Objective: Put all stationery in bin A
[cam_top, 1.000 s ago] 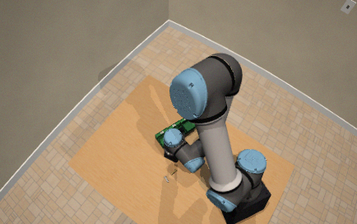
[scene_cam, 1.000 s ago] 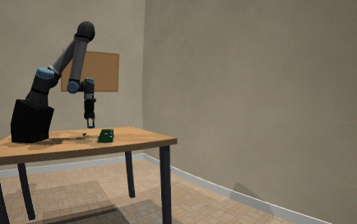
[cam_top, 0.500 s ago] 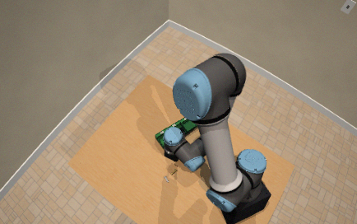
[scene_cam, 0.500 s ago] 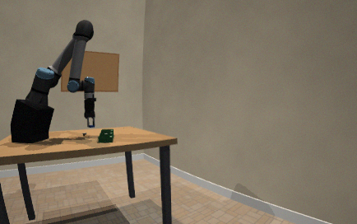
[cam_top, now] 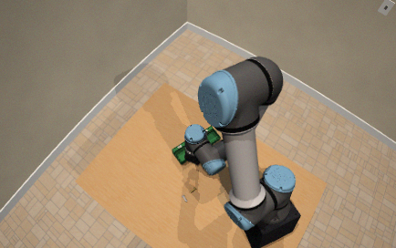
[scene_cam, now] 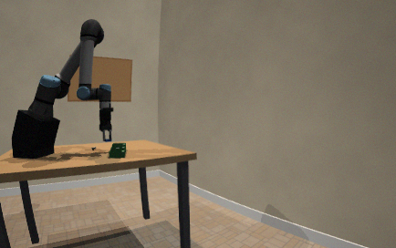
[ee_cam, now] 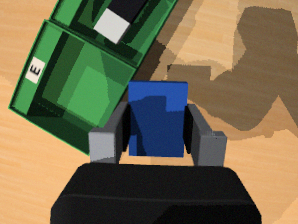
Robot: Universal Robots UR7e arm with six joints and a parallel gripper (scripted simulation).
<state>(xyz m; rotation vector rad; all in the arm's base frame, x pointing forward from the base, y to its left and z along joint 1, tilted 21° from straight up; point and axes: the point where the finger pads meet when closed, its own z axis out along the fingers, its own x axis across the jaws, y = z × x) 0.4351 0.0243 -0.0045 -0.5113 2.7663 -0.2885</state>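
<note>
Right now my hand is 60 mm to the left of the black block, 60 mm above it and 50 mm short of it. The rest, counted from my hand: green bin 70 mm to the right, 60 mm below, 60 mm ahead; then blue pad 10 mm below; then brass screw 100 mm to the left, 100 mm behind, 80 mm below.
</note>
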